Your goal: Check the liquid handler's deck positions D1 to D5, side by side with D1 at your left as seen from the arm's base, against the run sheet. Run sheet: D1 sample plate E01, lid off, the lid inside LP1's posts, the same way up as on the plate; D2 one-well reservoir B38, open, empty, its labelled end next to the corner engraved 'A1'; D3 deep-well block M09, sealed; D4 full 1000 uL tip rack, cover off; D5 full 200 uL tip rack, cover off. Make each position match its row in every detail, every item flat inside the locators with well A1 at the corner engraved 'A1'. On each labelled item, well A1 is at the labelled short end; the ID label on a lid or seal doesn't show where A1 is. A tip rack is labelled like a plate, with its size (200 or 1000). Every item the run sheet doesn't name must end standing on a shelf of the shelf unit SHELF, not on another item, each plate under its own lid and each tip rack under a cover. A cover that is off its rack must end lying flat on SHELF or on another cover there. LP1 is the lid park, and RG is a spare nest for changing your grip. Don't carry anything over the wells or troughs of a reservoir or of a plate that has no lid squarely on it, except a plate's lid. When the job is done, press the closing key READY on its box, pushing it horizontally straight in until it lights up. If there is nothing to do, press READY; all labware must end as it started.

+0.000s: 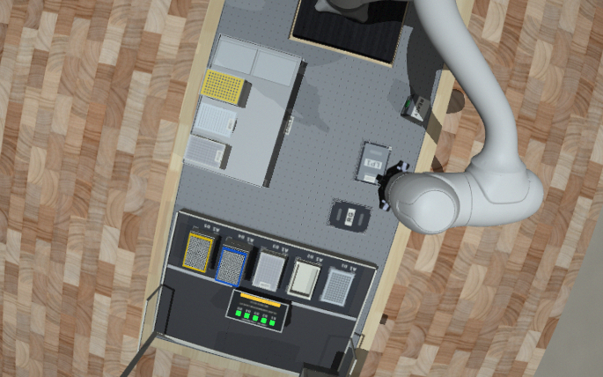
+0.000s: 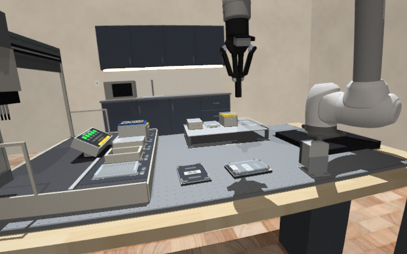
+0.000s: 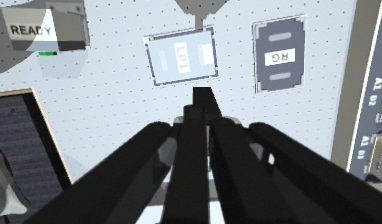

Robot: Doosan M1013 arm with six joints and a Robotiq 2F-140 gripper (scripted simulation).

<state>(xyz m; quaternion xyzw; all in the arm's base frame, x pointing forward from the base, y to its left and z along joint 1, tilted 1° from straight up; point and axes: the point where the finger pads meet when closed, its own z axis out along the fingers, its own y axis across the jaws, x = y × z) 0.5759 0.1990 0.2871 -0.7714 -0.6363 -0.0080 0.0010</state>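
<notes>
The ready box lies 24 cm behind my hand, 9 cm to the left of it and 23 cm below it. From my hand the other things lie so: cream reservoir: 41 cm ahead, 13 cm to the right, 24 cm below; then clear sample plate: 42 cm ahead, 1 cm to the right, 24 cm below; then clear lid: 2 cm behind, 2 cm to the left, 29 cm below.
</notes>
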